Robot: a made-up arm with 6 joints. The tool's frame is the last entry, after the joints. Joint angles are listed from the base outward. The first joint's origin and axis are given. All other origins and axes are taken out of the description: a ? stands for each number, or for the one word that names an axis. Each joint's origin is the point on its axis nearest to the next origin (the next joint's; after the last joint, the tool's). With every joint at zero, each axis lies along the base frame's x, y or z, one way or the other. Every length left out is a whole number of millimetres.
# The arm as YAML. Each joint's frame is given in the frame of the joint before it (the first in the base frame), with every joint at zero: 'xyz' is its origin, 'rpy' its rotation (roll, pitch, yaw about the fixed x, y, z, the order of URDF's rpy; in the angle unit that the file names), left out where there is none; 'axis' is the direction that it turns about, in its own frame. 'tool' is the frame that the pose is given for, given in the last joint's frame.
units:
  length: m
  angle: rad
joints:
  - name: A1
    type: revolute
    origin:
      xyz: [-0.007, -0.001, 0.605]
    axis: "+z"
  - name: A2
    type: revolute
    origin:
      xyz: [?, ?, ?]
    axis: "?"
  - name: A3
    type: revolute
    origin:
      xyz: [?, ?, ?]
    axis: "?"
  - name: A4
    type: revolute
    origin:
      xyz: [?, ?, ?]
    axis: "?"
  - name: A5
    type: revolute
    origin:
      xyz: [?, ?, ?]
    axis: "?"
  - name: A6
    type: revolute
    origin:
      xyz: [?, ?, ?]
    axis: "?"
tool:
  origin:
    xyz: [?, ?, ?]
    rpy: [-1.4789, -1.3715, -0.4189]
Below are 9 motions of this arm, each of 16 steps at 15 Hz.
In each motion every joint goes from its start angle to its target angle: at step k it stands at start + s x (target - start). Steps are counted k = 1, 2, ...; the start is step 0. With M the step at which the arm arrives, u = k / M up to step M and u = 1 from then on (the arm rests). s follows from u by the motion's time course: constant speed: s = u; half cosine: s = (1 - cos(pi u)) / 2; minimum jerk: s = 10 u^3 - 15 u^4 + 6 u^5.
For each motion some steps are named. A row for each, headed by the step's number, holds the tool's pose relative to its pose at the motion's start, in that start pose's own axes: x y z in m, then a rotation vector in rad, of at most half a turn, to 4 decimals.
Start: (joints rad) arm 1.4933 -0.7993 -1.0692 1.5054 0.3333 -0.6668
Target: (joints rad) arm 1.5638 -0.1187 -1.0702 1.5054 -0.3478 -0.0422
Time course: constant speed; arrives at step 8
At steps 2, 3, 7, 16:
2: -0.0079 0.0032 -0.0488 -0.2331 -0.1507 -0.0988
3: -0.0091 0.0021 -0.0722 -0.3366 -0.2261 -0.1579
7: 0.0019 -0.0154 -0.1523 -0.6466 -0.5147 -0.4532
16: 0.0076 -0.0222 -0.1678 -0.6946 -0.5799 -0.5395

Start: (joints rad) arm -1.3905 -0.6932 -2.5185 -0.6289 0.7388 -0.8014
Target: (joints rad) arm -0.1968 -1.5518 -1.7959 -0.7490 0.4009 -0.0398
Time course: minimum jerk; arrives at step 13
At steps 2, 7, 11, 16:
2: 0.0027 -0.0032 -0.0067 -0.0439 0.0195 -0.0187
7: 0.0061 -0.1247 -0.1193 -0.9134 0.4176 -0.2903
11: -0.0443 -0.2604 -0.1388 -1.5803 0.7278 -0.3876
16: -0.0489 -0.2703 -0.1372 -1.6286 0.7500 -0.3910

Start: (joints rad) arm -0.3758 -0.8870 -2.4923 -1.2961 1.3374 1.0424
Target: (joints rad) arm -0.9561 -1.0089 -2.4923 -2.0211 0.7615 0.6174
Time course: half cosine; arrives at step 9
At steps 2, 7, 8, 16:
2: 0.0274 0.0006 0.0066 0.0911 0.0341 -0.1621
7: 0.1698 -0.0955 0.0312 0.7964 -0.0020 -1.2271
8: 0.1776 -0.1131 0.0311 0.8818 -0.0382 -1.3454
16: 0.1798 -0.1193 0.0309 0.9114 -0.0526 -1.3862

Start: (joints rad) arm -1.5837 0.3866 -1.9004 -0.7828 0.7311 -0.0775
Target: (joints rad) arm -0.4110 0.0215 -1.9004 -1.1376 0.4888 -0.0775
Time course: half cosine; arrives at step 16
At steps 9, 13, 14, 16:
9: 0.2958 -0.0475 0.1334 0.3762 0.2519 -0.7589
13: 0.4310 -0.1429 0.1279 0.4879 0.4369 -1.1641
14: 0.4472 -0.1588 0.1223 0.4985 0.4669 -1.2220
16: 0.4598 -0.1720 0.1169 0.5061 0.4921 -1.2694

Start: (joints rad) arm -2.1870 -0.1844 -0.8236 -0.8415 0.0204 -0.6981
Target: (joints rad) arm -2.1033 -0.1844 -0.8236 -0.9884 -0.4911 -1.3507
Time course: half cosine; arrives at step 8
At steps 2, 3, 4, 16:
2: 0.0103 0.0057 0.0016 0.1171 -0.0509 -0.0764
3: 0.0218 0.0112 0.0036 0.2445 -0.1139 -0.1592
4: 0.0357 0.0168 0.0061 0.3907 -0.1970 -0.2545
16: 0.0729 0.0263 0.0137 0.7457 -0.4595 -0.4895

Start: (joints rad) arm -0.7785 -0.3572 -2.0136 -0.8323 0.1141 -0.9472
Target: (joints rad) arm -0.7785 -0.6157 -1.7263 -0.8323 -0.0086 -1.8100
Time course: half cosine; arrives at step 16
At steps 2, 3, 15, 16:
2: 0.0014 -0.0008 -0.0006 0.0320 -0.0082 -0.0030
3: 0.0031 -0.0017 -0.0014 0.0708 -0.0182 -0.0067
15: 0.0381 -0.0173 -0.0193 0.8233 -0.2476 -0.0562
16: 0.0385 -0.0174 -0.0195 0.8312 -0.2503 -0.0564

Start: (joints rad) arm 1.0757 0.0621 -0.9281 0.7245 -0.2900 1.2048
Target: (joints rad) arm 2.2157 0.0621 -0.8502 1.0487 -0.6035 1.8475
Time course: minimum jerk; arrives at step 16
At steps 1, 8, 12, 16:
1: -0.0001 -0.0006 -0.0004 -0.0011 -0.0005 0.0015
8: 0.0230 -0.1107 -0.1061 -0.2548 -0.1699 0.2990
12: 0.0846 -0.1644 -0.1881 -0.4566 -0.3847 0.4528
16: 0.1051 -0.1724 -0.2074 -0.5061 -0.4493 0.4795

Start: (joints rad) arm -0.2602 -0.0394 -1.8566 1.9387 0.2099 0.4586
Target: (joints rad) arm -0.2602 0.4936 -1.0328 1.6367 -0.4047 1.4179
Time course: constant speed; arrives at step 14
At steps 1, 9, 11, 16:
1: 0.0109 0.0315 -0.0084 -0.0621 0.0058 -0.1224
9: 0.1681 0.1879 -0.0685 -0.3305 0.2157 -1.0497
11: 0.2132 0.1993 -0.0784 -0.3242 0.2988 -1.2529
16: 0.2751 0.1994 -0.0884 -0.2574 0.4295 -1.5219

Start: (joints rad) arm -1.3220 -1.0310 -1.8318 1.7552 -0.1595 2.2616
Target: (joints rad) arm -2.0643 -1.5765 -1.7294 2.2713 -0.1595 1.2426
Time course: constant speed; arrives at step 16
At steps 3, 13, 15, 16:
3: 0.0175 -0.0101 -0.0300 0.1964 -0.1077 0.0703
13: 0.0917 0.0168 -0.1199 0.8705 -0.4635 0.2838
15: 0.1081 0.0324 -0.1324 1.0078 -0.5356 0.3228
16: 0.1162 0.0413 -0.1375 1.0766 -0.5719 0.3419

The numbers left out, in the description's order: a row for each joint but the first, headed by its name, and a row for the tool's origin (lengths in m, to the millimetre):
A2: xyz 0.013 0.026 0.0, axis +y
A3: xyz 0.011 0.0 0.135, axis +y
A4: xyz 0.047 0.0 -0.22, axis -z
A5: xyz 0.003 -0.019 0.0, axis +y
A6: xyz 0.116 0.0 -0.083, axis -z
tool: xyz 0.002 0.023 0.0

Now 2 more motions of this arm.
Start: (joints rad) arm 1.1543 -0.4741 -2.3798 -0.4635 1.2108 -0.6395
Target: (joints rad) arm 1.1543 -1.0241 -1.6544 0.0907 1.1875 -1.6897
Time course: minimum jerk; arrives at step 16
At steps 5, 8, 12, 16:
5: 0.0006 -0.0109 0.0051 0.1821 0.0651 -0.0128
8: -0.0001 -0.0323 0.0149 0.4941 0.1728 -0.0779
12: -0.0053 -0.0611 0.0291 0.8505 0.2803 -0.2303
16: -0.0076 -0.0689 0.0334 0.9364 0.3016 -0.2823

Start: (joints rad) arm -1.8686 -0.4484 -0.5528 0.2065 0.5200 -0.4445
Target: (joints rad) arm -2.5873 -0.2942 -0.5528 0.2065 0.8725 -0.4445
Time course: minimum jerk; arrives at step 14
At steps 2, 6, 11, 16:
2: -0.0014 -0.0003 -0.0052 -0.0163 -0.0038 0.0094
6: -0.0191 -0.0153 -0.0812 -0.2641 -0.0378 0.1460
11: -0.0355 -0.0793 -0.1866 -0.6834 -0.0015 0.3463
16: -0.0367 -0.0899 -0.1970 -0.7356 0.0110 0.3681

